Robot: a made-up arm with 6 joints.
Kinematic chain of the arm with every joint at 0, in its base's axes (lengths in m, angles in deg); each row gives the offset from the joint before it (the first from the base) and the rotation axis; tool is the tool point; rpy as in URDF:
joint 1: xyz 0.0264 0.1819 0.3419 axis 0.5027 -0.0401 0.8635
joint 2: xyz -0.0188 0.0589 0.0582 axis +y
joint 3: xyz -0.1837 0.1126 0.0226 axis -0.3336 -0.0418 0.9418
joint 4: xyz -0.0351 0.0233 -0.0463 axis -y
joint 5: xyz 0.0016 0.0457 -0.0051 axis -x
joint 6: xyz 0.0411 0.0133 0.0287 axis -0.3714 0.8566 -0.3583
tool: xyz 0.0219 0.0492 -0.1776 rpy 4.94 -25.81 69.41
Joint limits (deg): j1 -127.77..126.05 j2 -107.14..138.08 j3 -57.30..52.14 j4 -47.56..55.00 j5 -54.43..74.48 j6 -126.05..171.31
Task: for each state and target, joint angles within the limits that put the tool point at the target. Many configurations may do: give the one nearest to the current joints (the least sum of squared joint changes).
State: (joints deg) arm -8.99 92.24 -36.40 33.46 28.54 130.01
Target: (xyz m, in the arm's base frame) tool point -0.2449 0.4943 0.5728
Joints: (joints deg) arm 9.78 59.69 -30.77 47.54 34.73 119.24
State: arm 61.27 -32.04 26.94 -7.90 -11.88 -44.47
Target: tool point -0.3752 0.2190 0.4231
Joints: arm 79.98 -26.65 14.99 -0.43 -13.40 -46.32
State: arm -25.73 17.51 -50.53 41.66 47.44 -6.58
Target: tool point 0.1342 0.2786 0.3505
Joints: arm -54.56 19.45 -56.32 55.00 26.80 -41.17
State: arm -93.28 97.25 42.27 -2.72 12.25 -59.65
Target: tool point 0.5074 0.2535 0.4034
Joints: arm -105.84 129.61 52.14 -7.07 10.18 -57.23
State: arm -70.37 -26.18 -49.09 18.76 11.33 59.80
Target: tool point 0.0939 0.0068 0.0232
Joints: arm -119.07 -52.99 -26.46 10.64 15.72 63.55
